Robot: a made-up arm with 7 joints. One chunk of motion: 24 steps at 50 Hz.
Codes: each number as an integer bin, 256 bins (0 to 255) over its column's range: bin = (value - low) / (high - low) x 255, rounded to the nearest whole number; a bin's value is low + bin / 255 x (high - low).
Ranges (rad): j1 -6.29..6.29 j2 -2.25..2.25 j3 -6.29..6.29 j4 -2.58..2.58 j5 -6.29..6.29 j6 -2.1..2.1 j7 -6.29..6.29
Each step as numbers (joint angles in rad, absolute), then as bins.
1 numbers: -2.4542 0.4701 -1.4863 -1.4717 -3.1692 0.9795 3.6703
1 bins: 78 154 97 55 63 187 202
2 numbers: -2.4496 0.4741 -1.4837 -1.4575 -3.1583 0.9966 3.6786
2 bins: 78 154 97 55 63 188 202
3 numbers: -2.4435 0.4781 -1.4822 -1.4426 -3.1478 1.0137 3.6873
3 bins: 78 155 97 56 64 189 202
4 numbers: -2.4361 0.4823 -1.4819 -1.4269 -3.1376 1.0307 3.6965
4 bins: 78 155 97 57 64 190 202
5 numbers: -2.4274 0.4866 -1.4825 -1.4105 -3.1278 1.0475 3.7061
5 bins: 78 155 97 58 64 191 203
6 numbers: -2.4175 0.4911 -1.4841 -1.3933 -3.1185 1.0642 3.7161
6 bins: 78 155 97 59 64 192 203
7 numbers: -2.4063 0.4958 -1.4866 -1.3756 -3.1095 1.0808 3.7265
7 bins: 79 156 97 60 64 193 203
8 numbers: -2.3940 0.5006 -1.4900 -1.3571 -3.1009 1.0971 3.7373
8 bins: 79 156 97 60 65 194 203
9 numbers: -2.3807 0.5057 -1.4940 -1.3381 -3.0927 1.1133 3.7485
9 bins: 79 156 97 61 65 195 203
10 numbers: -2.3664 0.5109 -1.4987 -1.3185 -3.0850 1.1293 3.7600
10 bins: 80 156 97 62 65 196 204
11 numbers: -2.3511 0.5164 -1.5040 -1.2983 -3.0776 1.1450 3.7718
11 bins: 80 157 97 63 65 197 204
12 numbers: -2.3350 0.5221 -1.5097 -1.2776 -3.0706 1.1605 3.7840
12 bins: 80 157 97 64 65 198 204
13 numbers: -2.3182 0.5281 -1.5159 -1.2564 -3.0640 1.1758 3.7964
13 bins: 81 157 97 65 65 199 204
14 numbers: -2.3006 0.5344 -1.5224 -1.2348 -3.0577 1.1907 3.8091
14 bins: 81 158 97 66 66 200 205
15 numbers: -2.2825 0.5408 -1.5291 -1.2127 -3.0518 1.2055 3.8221
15 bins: 81 158 97 68 66 201 205
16 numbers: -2.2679 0.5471 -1.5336 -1.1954 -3.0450 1.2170 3.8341
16 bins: 82 159 96 68 66 201 205
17 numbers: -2.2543 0.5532 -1.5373 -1.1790 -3.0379 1.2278 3.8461
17 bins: 82 159 96 69 66 202 205
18 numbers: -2.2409 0.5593 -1.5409 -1.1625 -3.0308 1.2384 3.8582
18 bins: 82 159 96 70 66 203 206
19 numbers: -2.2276 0.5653 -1.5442 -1.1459 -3.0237 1.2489 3.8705
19 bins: 82 160 96 71 66 203 206
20 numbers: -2.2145 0.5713 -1.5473 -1.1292 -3.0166 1.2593 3.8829
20 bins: 83 160 96 72 66 204 206
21 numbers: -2.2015 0.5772 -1.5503 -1.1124 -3.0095 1.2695 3.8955
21 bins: 83 160 96 73 66 205 206
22 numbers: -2.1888 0.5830 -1.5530 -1.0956 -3.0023 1.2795 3.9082
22 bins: 83 161 96 73 67 205 207
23 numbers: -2.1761 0.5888 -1.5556 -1.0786 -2.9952 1.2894 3.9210
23 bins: 83 161 96 74 67 206 207
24 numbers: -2.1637 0.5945 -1.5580 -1.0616 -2.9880 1.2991 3.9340
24 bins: 84 161 96 75 67 206 207
